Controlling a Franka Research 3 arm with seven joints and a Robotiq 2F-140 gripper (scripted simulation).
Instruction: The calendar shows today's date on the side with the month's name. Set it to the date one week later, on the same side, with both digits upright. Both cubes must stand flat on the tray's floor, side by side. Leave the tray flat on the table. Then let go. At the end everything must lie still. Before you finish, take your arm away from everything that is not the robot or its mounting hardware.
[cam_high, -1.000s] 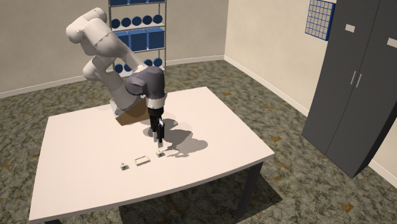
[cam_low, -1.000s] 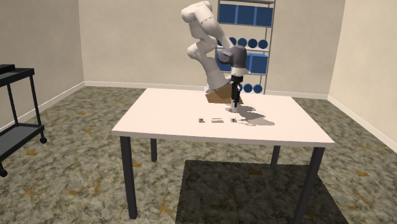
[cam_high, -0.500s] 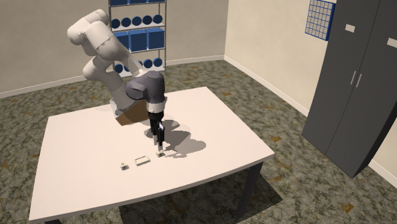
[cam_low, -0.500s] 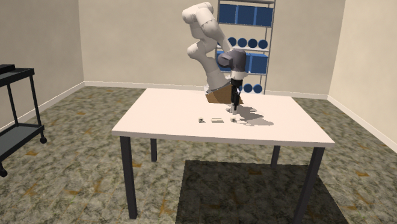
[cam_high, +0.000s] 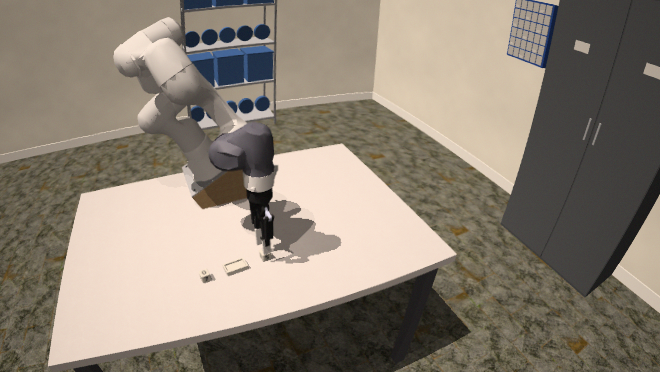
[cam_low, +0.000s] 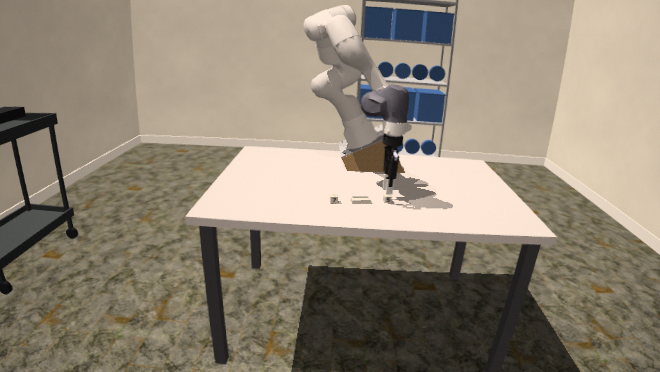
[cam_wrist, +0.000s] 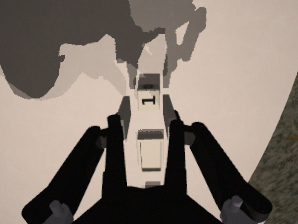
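My hand is 6 cm above the cube. The rest, counted from my hand: grey tray: 11 cm to the right, 6 cm below, 1 cm ahead.
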